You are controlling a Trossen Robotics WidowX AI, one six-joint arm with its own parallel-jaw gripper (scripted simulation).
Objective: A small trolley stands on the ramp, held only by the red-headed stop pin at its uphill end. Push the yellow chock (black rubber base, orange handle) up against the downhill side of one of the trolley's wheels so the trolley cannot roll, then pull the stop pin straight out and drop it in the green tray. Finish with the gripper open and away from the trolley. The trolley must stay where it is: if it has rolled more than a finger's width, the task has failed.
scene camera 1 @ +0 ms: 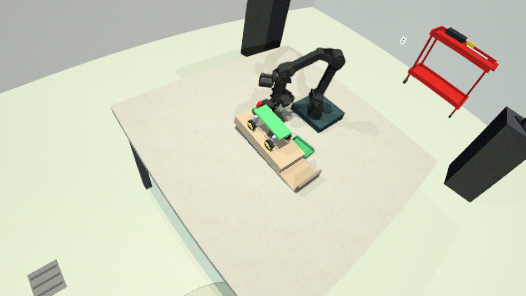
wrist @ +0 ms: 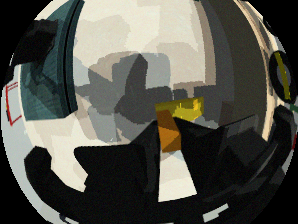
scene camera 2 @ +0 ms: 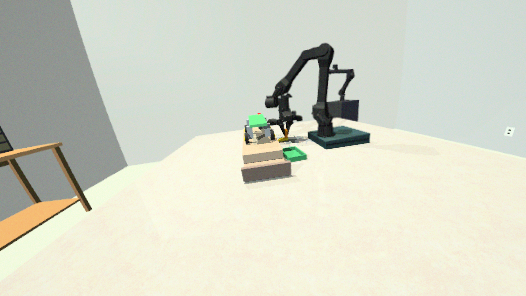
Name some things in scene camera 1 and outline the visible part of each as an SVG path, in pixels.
A trolley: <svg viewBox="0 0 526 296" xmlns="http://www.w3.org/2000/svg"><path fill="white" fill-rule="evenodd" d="M255 106L253 109L256 115L253 120L247 121L249 129L255 129L260 118L270 129L274 136L272 136L271 140L268 139L264 142L268 150L274 148L277 138L280 141L283 138L289 140L292 137L290 128L277 117L271 108L264 105L256 109Z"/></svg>
